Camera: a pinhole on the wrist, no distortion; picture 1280 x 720 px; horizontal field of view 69.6 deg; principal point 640.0 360.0 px. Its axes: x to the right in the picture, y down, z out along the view. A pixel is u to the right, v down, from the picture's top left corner.
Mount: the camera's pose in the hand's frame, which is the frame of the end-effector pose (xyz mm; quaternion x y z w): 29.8 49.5 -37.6 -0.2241 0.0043 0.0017 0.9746
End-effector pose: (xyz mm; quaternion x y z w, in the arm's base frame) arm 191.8 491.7 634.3 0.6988 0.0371 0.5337 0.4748
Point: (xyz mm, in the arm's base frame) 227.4 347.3 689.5
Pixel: 316 240
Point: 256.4 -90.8 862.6
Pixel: 373 614
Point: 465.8 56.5 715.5
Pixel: 460 149
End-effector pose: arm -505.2 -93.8 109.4 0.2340 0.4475 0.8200 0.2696
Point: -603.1 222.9 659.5
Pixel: 1204 497
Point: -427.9 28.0 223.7
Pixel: outside the picture
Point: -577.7 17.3 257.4
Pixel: outside the picture
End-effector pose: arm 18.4 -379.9 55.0 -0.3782 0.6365 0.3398 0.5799
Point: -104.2 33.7 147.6
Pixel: 289 558
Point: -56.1 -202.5 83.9
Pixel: 274 484
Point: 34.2 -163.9 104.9
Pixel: 222 101
